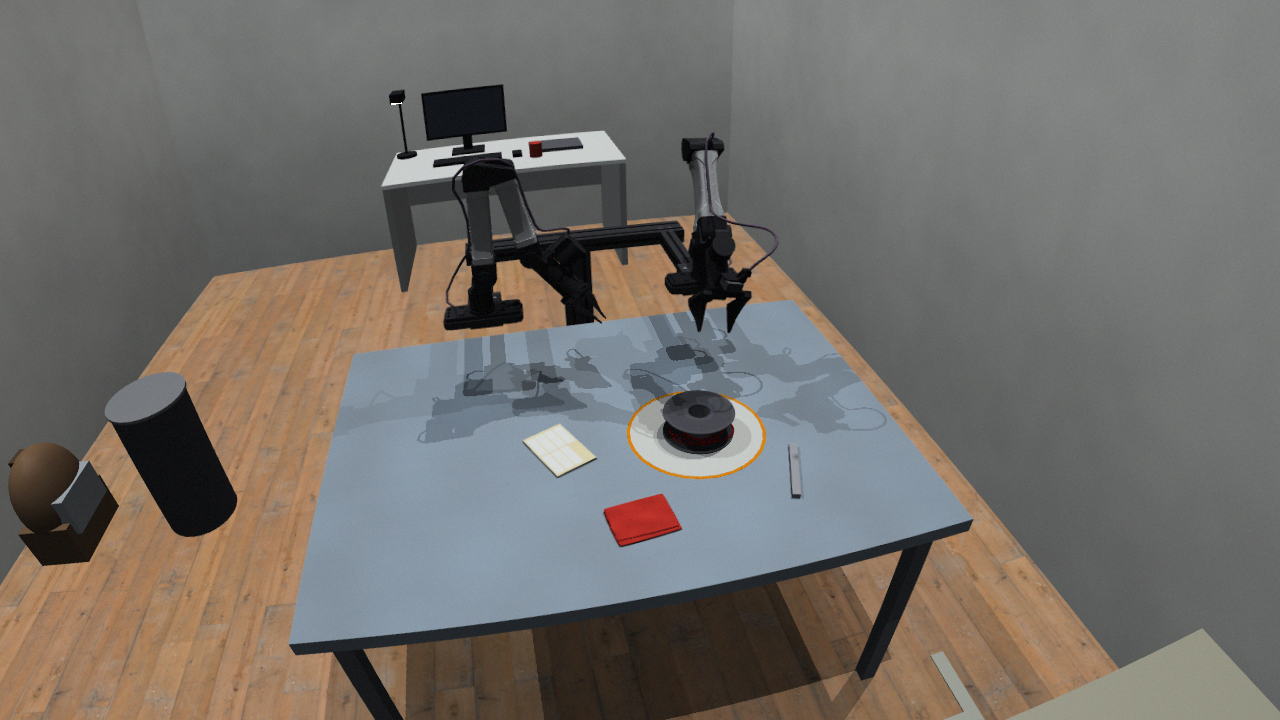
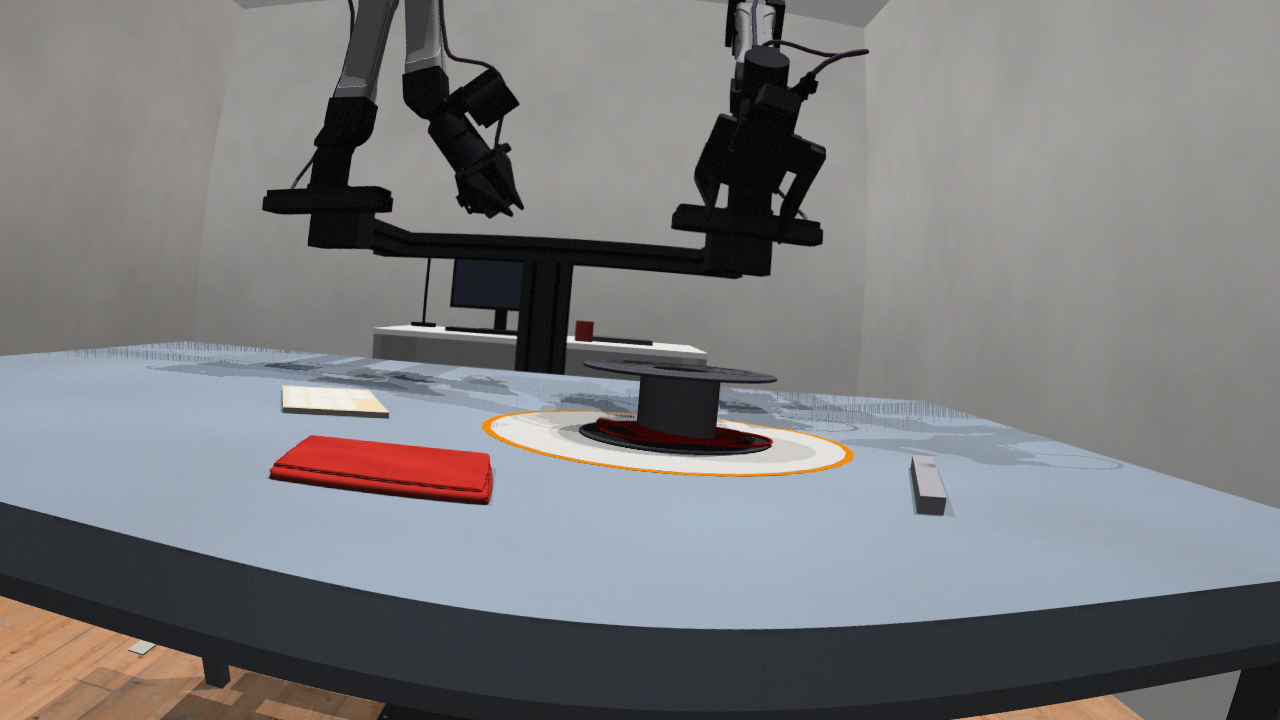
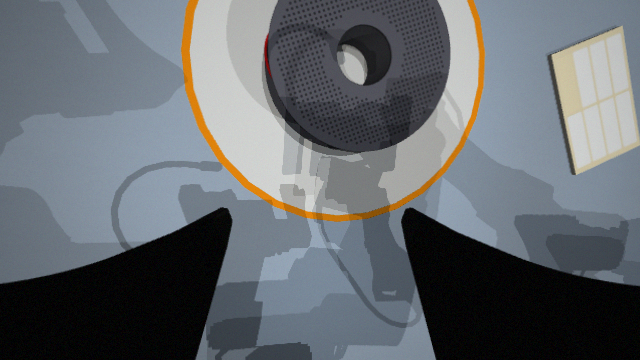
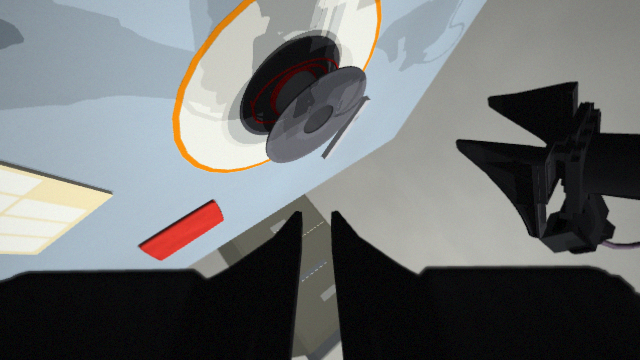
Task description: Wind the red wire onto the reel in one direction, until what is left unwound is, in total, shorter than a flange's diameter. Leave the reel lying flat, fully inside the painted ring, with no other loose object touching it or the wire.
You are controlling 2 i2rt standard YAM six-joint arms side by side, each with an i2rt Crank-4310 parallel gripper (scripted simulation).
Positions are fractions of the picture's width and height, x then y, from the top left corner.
Scene:
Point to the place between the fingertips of my left gripper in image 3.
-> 0.49, 0.59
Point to a cream gridded tile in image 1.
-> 0.43, 0.62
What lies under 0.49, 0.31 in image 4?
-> A dark reel.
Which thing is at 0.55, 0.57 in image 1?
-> A dark reel.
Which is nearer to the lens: the dark reel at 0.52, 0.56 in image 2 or the grey bar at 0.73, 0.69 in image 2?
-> The grey bar.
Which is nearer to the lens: the grey bar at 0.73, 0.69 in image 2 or the cream gridded tile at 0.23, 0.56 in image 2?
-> The grey bar.

